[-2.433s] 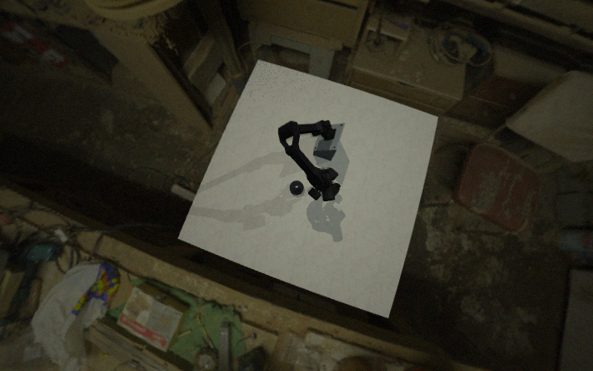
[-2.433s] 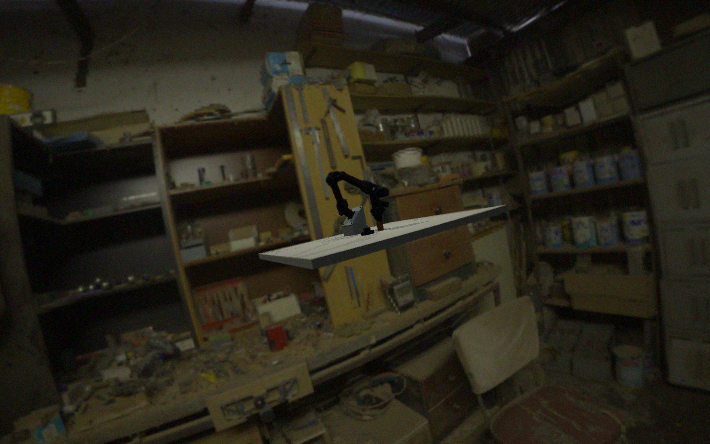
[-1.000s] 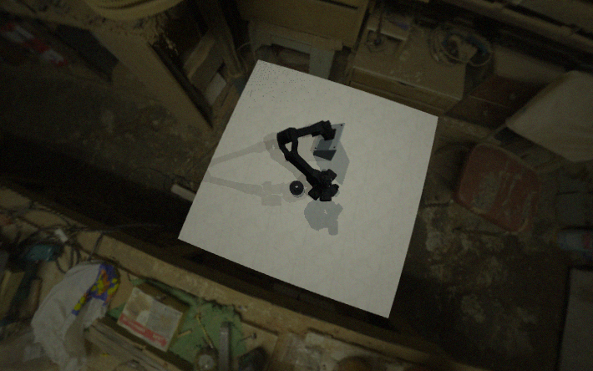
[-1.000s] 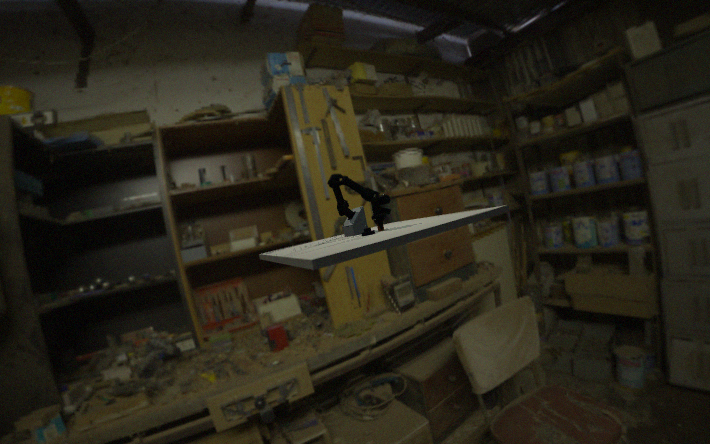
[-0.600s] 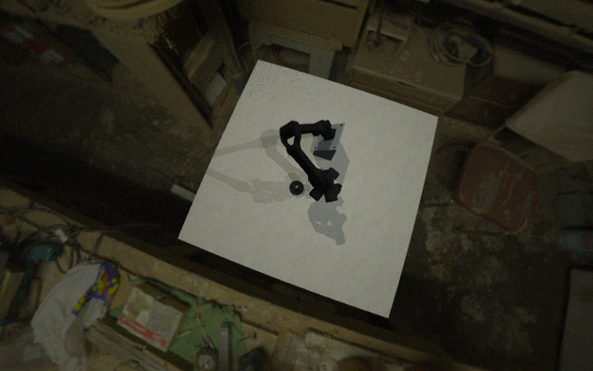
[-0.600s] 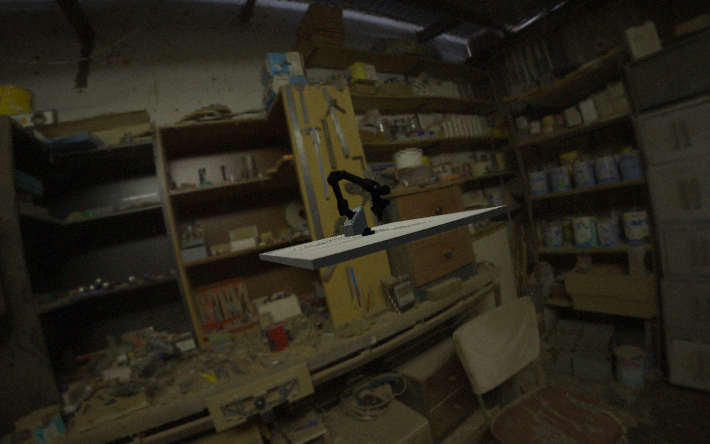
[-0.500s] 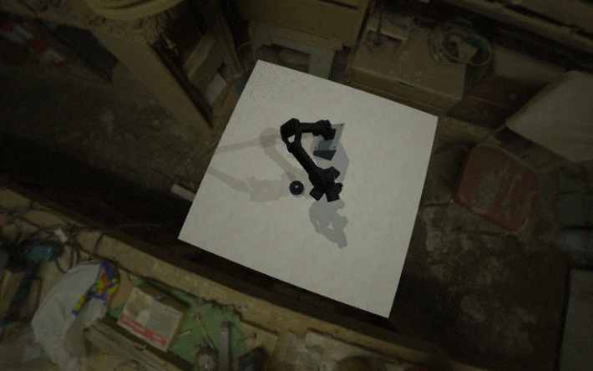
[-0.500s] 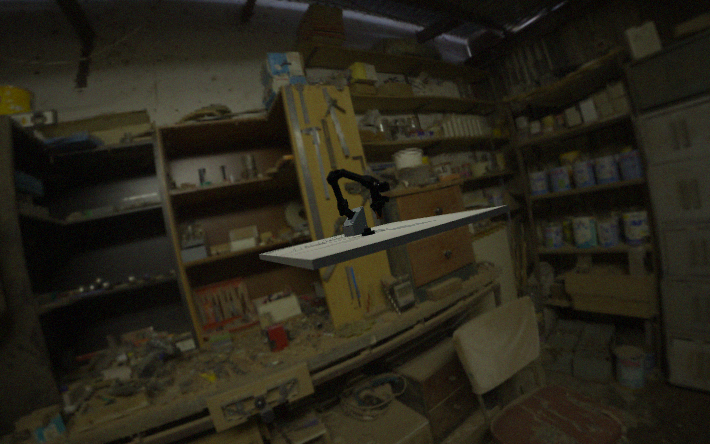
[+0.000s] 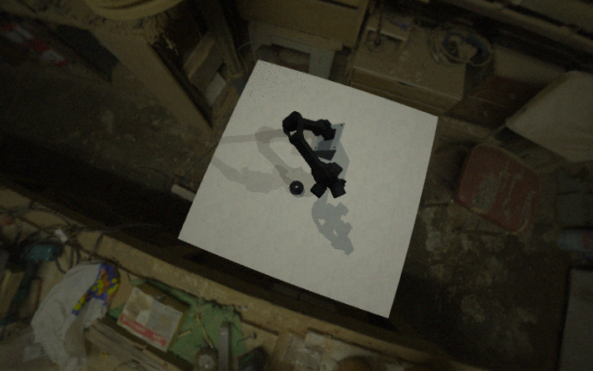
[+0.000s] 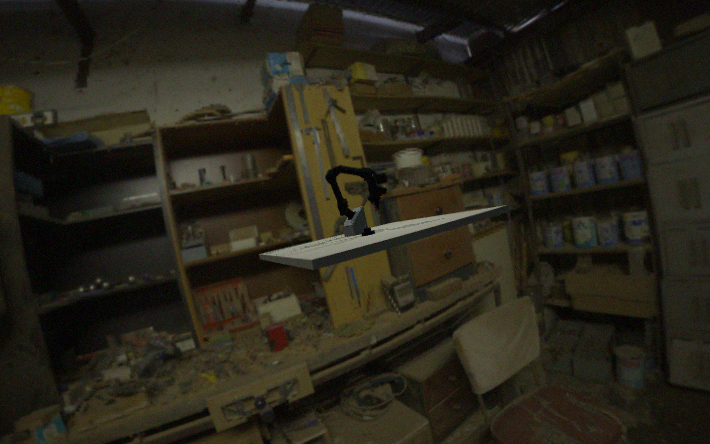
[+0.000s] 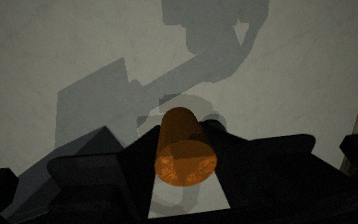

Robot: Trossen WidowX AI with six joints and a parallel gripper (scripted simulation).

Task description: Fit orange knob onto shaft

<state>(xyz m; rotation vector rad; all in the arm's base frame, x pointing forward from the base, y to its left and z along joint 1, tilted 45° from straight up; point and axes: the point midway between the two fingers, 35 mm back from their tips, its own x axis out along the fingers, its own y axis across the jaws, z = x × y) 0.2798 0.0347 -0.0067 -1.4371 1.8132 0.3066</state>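
Now: the orange knob 3 cm above my gripper tip. The rest, counted from my gripper tip: round dark pedestal (14 cm to the right, 12 cm below, 4 cm ahead).
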